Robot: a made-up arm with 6 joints. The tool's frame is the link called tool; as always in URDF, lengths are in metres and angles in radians. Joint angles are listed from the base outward. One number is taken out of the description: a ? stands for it. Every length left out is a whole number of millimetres.
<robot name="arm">
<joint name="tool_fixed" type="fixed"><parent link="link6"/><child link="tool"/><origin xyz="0 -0.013 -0.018" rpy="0.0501 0.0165 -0.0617"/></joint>
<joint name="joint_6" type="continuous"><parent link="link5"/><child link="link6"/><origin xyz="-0.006 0 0.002"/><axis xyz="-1 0 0"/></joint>
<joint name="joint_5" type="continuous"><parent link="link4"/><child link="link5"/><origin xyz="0 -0.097 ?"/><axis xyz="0 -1 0"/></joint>
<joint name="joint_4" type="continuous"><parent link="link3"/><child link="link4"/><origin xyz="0.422 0 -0.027"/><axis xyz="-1 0 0"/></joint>
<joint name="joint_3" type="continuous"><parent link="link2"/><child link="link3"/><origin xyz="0.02 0 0.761"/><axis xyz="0 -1 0"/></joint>
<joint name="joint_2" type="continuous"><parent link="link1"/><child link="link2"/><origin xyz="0.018 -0.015 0"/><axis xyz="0 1 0"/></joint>
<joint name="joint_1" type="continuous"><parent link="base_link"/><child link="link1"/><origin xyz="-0.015 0.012 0.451"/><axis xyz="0 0 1"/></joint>
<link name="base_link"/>
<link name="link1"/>
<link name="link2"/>
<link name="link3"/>
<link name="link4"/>
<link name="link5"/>
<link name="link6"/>
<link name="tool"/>
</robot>
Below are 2 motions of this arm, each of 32 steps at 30 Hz.
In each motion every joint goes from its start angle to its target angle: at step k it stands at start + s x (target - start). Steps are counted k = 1, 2, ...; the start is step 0. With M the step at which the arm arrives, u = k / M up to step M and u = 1 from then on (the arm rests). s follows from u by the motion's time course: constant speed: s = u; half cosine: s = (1 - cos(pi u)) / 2; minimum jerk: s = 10 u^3 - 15 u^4 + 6 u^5.
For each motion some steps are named. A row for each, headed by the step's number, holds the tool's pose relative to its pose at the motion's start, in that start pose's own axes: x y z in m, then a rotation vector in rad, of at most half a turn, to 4 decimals.
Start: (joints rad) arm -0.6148 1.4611 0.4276 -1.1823 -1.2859 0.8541
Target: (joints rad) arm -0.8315 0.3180 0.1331 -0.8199 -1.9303 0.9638
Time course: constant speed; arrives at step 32
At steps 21, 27, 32:
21: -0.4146 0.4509 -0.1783 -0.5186 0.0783 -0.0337
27: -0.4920 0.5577 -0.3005 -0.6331 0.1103 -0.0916
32: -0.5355 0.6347 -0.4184 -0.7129 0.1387 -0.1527

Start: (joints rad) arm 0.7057 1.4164 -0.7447 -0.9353 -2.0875 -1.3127
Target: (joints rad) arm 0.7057 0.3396 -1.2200 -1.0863 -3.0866 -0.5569
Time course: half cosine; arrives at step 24
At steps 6, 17, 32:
6: 0.0654 -0.0548 0.0306 -0.1809 -0.0074 -0.0996
17: 0.3225 -0.1437 0.2883 -0.9267 -0.0187 -0.6165
32: 0.3727 -0.1174 0.3840 -1.1081 -0.0056 -0.7985

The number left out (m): -0.028
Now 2 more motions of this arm.
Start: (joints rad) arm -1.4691 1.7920 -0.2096 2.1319 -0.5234 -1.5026
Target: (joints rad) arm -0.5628 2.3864 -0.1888 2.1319 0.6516 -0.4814
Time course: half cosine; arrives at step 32
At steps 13, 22, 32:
13: 0.0502 0.2473 0.0174 -0.7122 0.0390 0.4020
22: 0.1511 0.4722 -0.0948 -1.3740 0.1571 0.9336
32: 0.2161 0.5325 -0.1917 -1.5790 0.2379 1.2469

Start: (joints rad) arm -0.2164 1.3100 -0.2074 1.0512 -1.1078 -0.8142
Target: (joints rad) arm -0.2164 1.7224 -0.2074 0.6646 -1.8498 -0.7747
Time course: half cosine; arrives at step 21
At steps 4, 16, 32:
4: 0.0169 0.0240 0.0071 -0.0223 0.0855 -0.0349
16: 0.1765 0.2416 0.0231 -0.3140 0.8354 -0.3989
32: 0.2048 0.2782 0.0169 -0.3787 0.9590 -0.4694

